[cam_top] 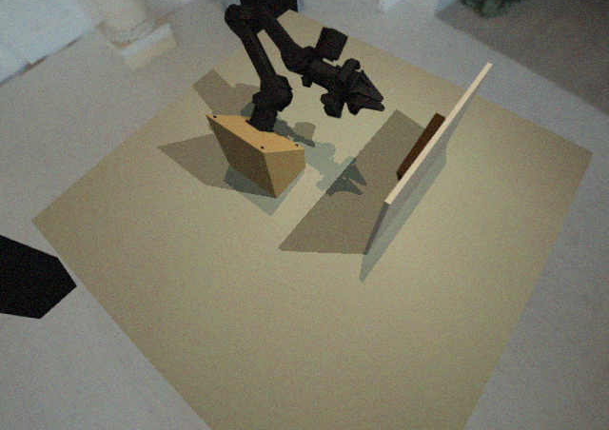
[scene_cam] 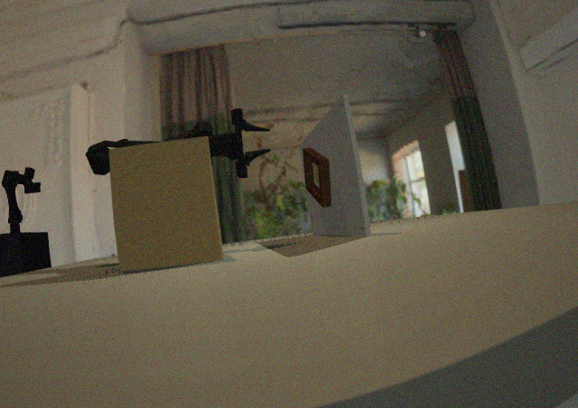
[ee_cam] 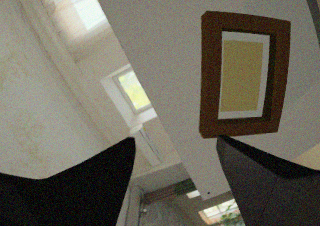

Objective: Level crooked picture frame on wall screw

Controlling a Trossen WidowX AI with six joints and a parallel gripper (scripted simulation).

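My gripper tip is now 13 cm short of the brown picture frame, 3 cm to the right of it and 11 cm above it. The rest, counted from my gripper tip: white wall panel (14 cm ahead, 1 cm to the left, 13 cm below).
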